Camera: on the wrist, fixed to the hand. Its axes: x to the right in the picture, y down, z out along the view.
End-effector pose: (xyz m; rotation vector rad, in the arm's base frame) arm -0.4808 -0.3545 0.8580 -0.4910 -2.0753 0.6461
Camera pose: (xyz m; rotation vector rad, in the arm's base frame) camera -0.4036 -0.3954 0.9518 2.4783 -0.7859 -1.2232
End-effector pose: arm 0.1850 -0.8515 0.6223 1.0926 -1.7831 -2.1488
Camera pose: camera 0.2749 -0.9044 0.5478 -1.0407 -0.7743 0.3032
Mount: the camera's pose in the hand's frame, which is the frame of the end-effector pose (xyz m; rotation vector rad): -0.0046 -0.0815 -0.0988 -0.0621 -0.4590 -3.0937
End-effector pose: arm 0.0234 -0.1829 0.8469 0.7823 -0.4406 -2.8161
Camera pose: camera 0.0714 -0.1282 0.7414 -0.0153 -0.5379 0.2838
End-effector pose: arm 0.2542 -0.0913 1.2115 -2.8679 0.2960 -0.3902
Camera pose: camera 0.2354 -0.0323 1.3237 0.3717 2.8441 -0.0875
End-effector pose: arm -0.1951 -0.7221 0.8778 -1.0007 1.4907 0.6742
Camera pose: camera -0.1719 -0.8440 0.9097 -1.5402 -1.3016 -1.2573
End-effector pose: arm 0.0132 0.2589 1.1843 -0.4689 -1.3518 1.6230
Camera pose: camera 0.1252 0.3054 1.2258 1.4815 -0.6445 -1.0383
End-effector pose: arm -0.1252 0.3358 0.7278 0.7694 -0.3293 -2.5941
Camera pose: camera -0.0921 0.3997 0.6217 0.0450 -0.5333 0.5184
